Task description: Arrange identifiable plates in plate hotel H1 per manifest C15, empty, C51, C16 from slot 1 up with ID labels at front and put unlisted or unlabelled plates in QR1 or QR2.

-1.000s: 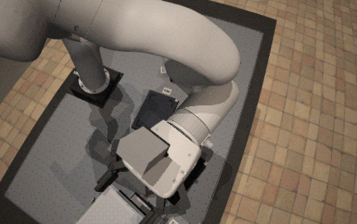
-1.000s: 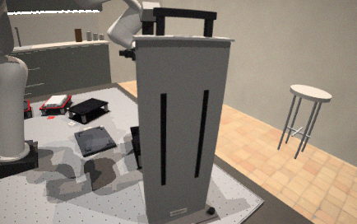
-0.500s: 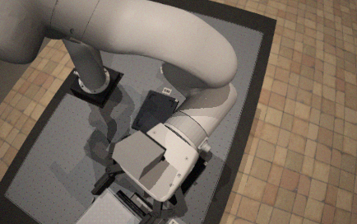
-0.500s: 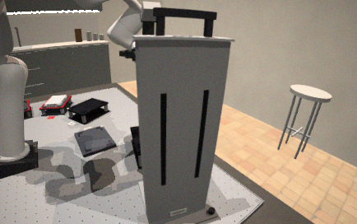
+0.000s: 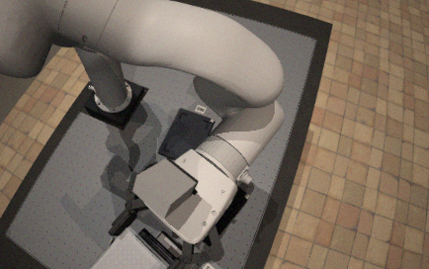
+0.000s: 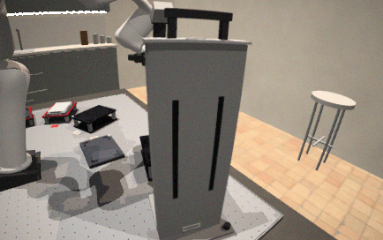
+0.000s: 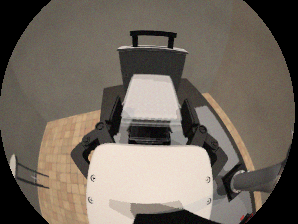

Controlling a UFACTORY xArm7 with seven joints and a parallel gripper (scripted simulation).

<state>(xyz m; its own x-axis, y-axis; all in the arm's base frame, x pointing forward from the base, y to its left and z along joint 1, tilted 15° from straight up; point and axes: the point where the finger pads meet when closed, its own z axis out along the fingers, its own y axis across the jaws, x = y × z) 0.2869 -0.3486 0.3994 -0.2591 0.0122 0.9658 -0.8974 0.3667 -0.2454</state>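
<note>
Right now the white plate is 20 mm behind my hand, 50 mm to the right of it and 20 mm below it. The rest, counted from my hand: H1 deck label 90 mm ahead, 40 mm to the right, 340 mm below; tall grey tower 50 mm behind, 120 mm to the right, 150 mm below.
</note>
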